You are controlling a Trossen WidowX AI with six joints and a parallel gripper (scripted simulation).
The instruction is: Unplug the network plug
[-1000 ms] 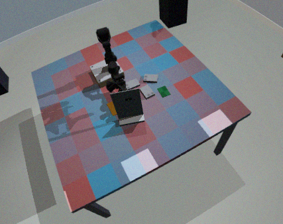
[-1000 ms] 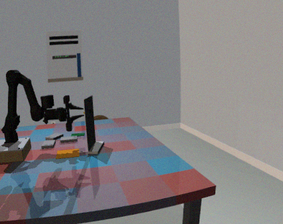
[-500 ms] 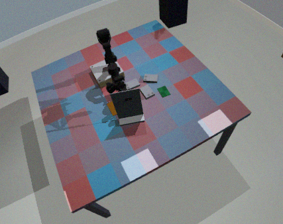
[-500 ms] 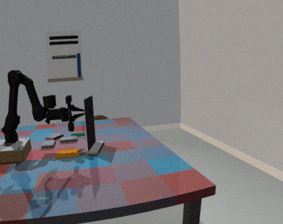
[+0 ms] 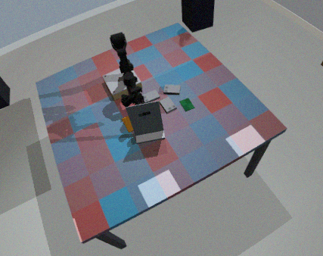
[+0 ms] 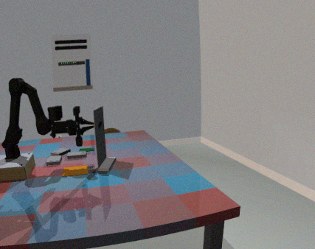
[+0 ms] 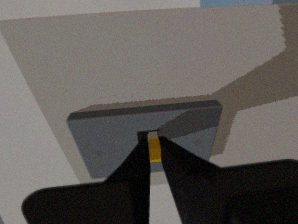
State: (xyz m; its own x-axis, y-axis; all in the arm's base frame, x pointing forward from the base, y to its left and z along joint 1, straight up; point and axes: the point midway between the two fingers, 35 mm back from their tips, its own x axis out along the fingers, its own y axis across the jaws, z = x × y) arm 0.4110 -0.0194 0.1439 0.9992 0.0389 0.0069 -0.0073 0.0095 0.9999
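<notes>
My gripper tip is now 110 mm past the orange marked square, 60 mm to the left of it and 200 mm above it. From my gripper tip the other things lie so: upright panel: 30 mm ahead, 70 mm below; green square: 90 mm behind, 290 mm to the left, 200 mm below; yellow network plug: 10 mm ahead.
</notes>
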